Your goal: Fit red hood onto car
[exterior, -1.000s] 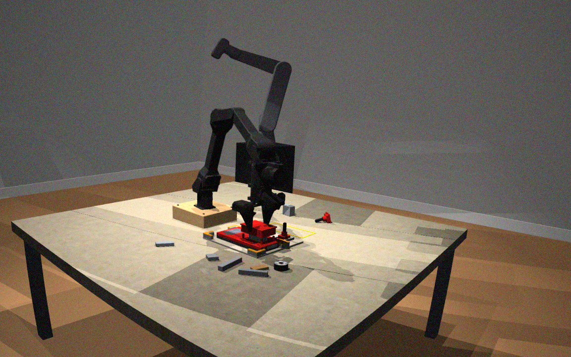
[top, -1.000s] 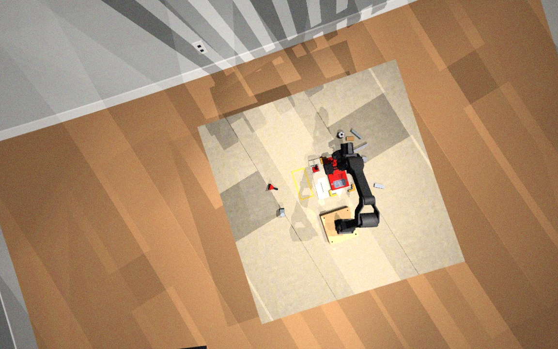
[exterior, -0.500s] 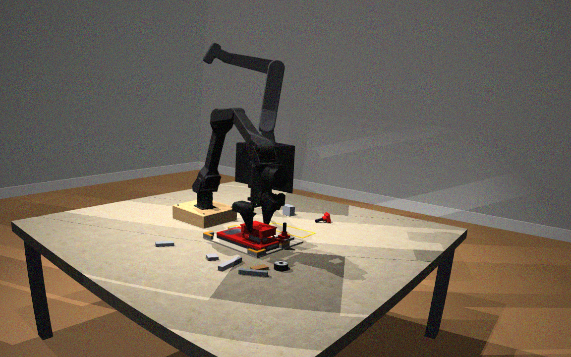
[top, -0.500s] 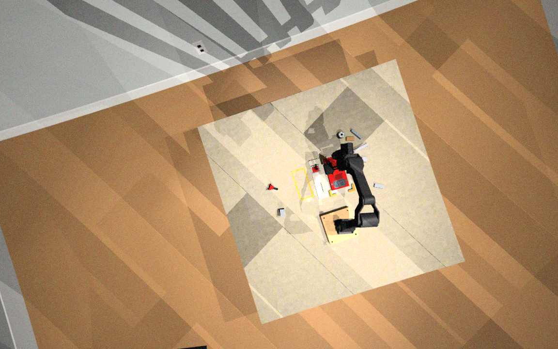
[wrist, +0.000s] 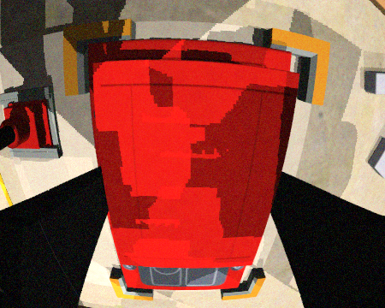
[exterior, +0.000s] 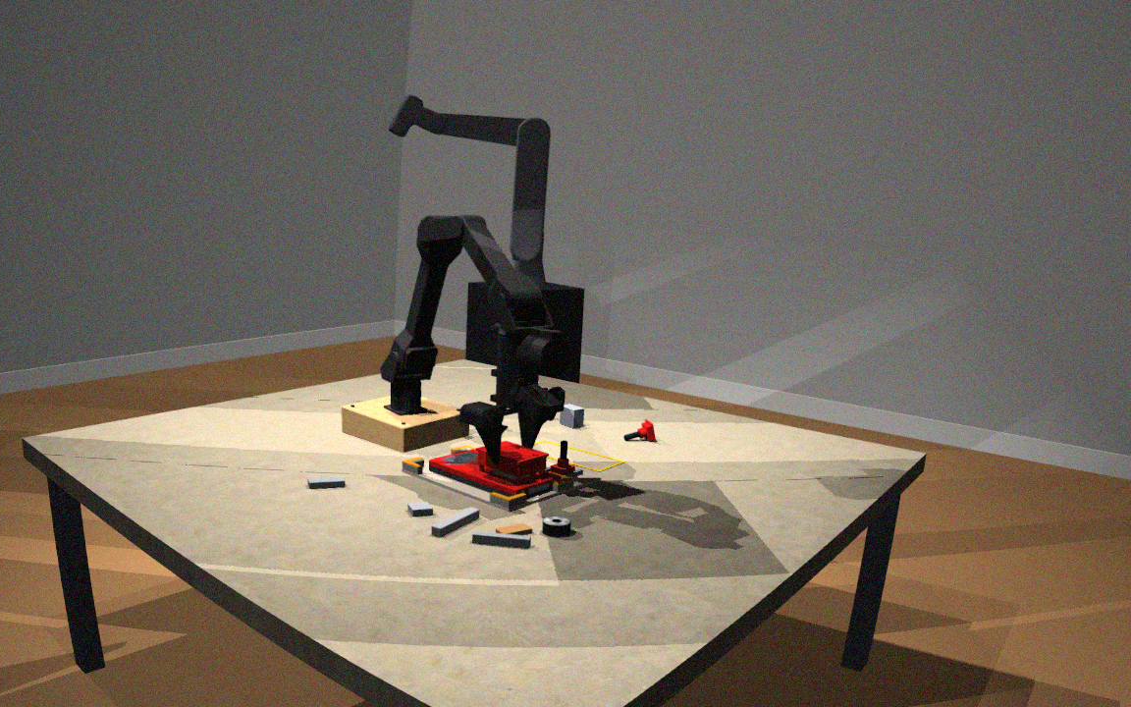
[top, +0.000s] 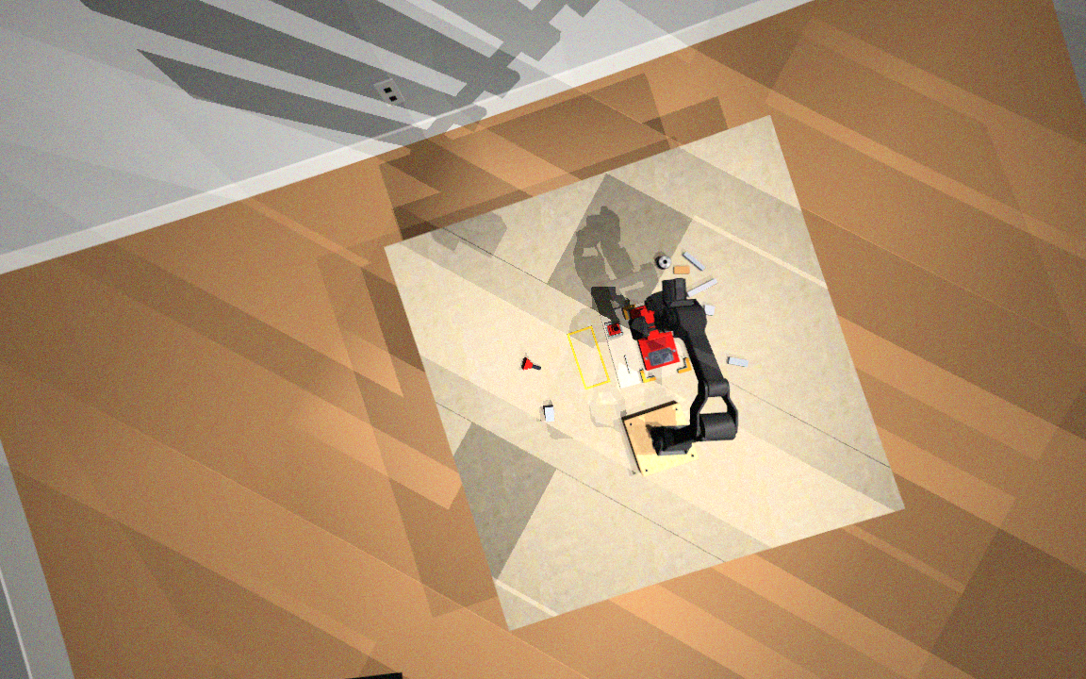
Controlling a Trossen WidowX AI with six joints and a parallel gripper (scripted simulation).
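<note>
The grey engine block lies 3 cm below my gripper tip. Also, from my gripper tip: wheel 19 cm ahead, 6 cm to the right, 4 cm below; red hood 1 cm above; wooden chip 16 cm ahead, 12 cm to the right, 5 cm below.
</note>
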